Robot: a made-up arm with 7 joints.
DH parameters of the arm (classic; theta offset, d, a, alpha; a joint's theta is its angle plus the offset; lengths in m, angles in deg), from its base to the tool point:
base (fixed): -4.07 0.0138 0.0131 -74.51
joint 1: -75.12 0.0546 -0.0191 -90
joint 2: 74 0.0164 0.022 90
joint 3: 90 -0.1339 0.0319 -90
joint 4: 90 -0.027 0.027 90
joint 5: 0 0.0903 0.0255 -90
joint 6: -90 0.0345 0.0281 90
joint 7: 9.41 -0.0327 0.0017 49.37
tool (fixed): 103.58 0.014 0 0
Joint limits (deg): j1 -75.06..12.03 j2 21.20..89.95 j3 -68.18..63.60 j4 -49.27..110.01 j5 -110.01..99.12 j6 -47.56..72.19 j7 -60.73..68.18
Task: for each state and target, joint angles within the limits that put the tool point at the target. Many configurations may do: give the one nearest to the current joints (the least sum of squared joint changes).
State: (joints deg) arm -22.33 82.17 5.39 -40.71 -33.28 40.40 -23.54
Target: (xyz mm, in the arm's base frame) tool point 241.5 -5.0 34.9
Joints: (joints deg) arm -59.91 40.76 1.41 -49.27 -65.30 26.06 -24.62
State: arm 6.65 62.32 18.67 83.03 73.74 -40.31 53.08
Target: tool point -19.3 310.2 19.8
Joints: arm 12.03 89.95 6.68 108.08 59.77 -14.84 54.02
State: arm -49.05 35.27 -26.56 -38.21 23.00 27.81 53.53
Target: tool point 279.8 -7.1 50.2
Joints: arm -71.03 32.27 -26.63 -22.09 11.59 26.56 54.27
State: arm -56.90 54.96 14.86 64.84 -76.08 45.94 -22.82
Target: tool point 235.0 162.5 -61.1
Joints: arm -72.10 65.02 16.62 84.65 -73.79 65.63 -27.70
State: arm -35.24 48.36 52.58 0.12 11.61 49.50 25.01
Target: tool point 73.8 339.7 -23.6
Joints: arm 0.79 83.77 52.36 40.87 -21.35 17.90 49.86
